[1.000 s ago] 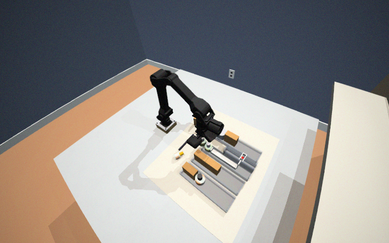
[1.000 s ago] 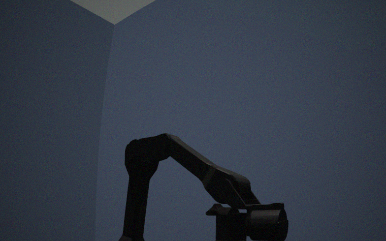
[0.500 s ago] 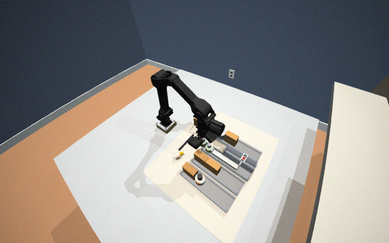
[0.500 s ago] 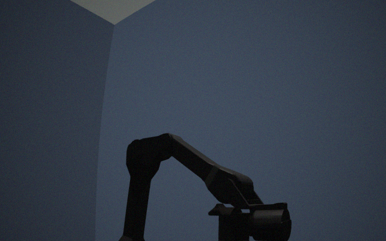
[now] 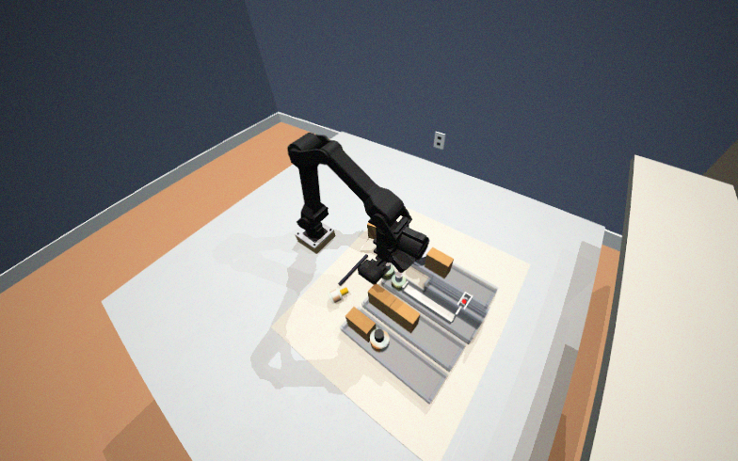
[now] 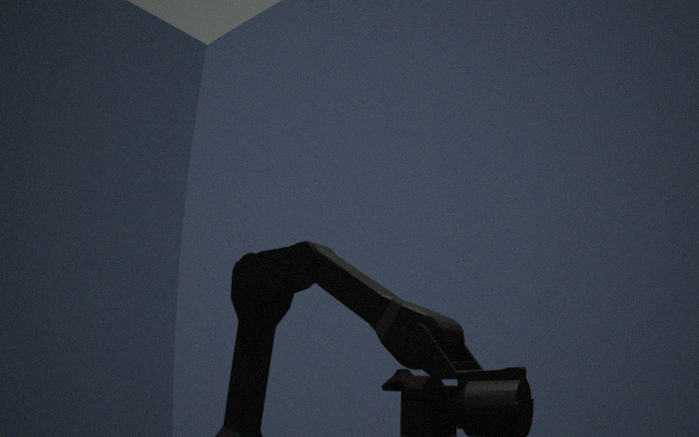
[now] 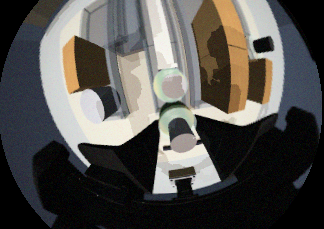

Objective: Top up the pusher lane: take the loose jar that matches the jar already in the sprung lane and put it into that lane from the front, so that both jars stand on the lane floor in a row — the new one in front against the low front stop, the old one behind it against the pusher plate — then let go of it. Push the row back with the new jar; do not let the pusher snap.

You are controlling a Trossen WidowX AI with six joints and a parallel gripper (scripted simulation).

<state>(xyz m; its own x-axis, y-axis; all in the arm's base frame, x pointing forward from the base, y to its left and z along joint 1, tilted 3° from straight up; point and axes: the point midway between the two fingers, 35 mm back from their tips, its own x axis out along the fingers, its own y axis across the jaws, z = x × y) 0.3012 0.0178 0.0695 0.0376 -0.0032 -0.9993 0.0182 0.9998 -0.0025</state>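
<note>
My gripper tip is now 11 cm past the black stick, 5 cm above it and 4 cm to the left of it. From my gripper tip the other things lie so: sprung lane (18 cm ahead, 4 cm below, 2 cm to the left).
</note>
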